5 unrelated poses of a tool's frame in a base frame.
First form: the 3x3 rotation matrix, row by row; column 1 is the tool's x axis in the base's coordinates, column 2 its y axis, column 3 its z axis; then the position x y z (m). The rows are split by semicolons.
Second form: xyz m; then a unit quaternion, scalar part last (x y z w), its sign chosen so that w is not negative. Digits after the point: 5 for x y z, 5 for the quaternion.
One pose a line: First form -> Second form
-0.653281 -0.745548 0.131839; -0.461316 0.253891 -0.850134; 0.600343 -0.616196 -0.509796; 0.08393 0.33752 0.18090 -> 0.08393 0.33752 0.18090 0.38814 -0.77733 0.47159 0.15068
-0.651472 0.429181 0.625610; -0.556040 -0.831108 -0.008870; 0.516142 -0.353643 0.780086; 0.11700 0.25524 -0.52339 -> 0.11700 0.25524 -0.52339 -0.31605 0.10035 -0.90314 0.27272
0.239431 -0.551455 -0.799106; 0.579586 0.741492 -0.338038; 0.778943 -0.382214 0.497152; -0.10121 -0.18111 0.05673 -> -0.10121 -0.18111 0.05673 -0.01403 -0.50123 0.35925 0.78710
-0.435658 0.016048 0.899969; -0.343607 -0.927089 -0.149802; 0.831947 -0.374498 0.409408; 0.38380 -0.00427 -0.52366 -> 0.38380 -0.00427 -0.52366 -0.52010 0.15745 -0.83249 0.10801
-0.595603 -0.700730 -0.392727; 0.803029 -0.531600 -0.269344; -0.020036 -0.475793 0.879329; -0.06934 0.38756 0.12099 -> -0.06934 0.38756 0.12099 -0.11902 -0.21487 0.86697 0.43363
